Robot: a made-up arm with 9 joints. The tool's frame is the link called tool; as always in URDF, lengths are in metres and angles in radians.
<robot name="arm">
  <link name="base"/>
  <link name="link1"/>
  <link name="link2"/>
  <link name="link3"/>
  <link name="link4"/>
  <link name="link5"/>
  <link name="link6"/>
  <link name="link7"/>
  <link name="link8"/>
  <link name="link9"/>
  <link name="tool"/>
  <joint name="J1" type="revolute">
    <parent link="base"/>
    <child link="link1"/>
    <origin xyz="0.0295 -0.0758 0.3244" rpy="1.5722 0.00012 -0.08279"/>
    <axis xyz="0 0 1"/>
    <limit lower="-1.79" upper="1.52"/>
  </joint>
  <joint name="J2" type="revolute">
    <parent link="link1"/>
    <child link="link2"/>
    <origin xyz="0.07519 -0.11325 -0.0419" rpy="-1.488 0 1.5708"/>
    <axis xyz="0 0 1"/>
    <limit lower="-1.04" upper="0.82"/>
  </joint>
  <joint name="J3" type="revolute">
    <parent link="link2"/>
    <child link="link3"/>
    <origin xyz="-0.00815 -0.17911 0.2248" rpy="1.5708 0 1.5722"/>
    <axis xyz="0 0 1"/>
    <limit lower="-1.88" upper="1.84"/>
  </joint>
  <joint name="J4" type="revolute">
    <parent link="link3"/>
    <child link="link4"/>
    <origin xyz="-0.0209 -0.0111 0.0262" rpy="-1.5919 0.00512 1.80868"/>
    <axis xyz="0 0 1"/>
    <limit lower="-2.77" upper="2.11"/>
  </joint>
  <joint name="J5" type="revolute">
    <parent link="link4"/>
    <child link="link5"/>
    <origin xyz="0.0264 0.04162 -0.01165" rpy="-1.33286 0 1.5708"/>
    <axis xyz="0 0 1"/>
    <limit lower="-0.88" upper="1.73"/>
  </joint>
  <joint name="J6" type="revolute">
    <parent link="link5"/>
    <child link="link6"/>
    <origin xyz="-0.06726 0.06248 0.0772" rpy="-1.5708 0 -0.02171"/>
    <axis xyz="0 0 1"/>
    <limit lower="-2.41" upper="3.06"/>
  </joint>
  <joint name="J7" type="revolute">
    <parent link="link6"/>
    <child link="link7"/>
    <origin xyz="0.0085 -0.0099 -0.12" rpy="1.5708 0 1.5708"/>
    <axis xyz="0 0 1"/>
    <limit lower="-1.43" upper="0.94"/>
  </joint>
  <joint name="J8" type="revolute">
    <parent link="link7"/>
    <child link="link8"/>
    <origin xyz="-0.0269 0.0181 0.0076" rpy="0 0 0"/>
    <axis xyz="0 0 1"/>
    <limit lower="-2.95" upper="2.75"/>
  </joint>
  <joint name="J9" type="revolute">
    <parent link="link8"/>
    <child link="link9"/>
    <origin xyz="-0.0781 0.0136 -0.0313" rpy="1.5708 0 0"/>
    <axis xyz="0 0 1"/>
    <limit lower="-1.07" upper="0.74"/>
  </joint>
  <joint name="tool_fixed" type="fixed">
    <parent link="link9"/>
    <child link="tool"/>
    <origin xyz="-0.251 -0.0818 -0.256" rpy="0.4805 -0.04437 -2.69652"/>
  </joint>
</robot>
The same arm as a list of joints. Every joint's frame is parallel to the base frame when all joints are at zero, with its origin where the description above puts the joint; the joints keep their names.
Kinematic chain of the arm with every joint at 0, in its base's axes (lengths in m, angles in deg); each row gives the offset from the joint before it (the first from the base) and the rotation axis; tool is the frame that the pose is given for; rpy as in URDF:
J1: xyz 0.0295 -0.0758 0.3244 axis -0.082698 -0.996574 -0.0014
J2: xyz 0.0784 0.0357 -0.1132 axis -x
J3: xyz -0.2248 -0.1791 -0.0084 axis +z
J4: xyz 0.0111 -0.0209 0.0262 axis 0.235699 -0.971597 -0.0211
J5: xyz -0.0284 0.0060 -0.0415 axis +x
J6: xyz 0.0772 0.0610 0.0686 axis +y
J7: xyz 0.0099 -0.1200 -0.0085 axis -z
J8: xyz 0.0269 0.0181 -0.0076 axis -z
J9: xyz 0.0781 0.0136 0.0313 axis -y
tool: xyz 0.2510 0.2560 0.0818 rpy 118.74 -25.47 -2.82
Joint limits (deg, base to tool): -102.56..87.09 -59.59..46.98 -107.72..105.42 -158.71..120.89 -50.42..99.12 -138.08..175.33 -81.93..53.86 -169.02..157.56 -61.31..42.40

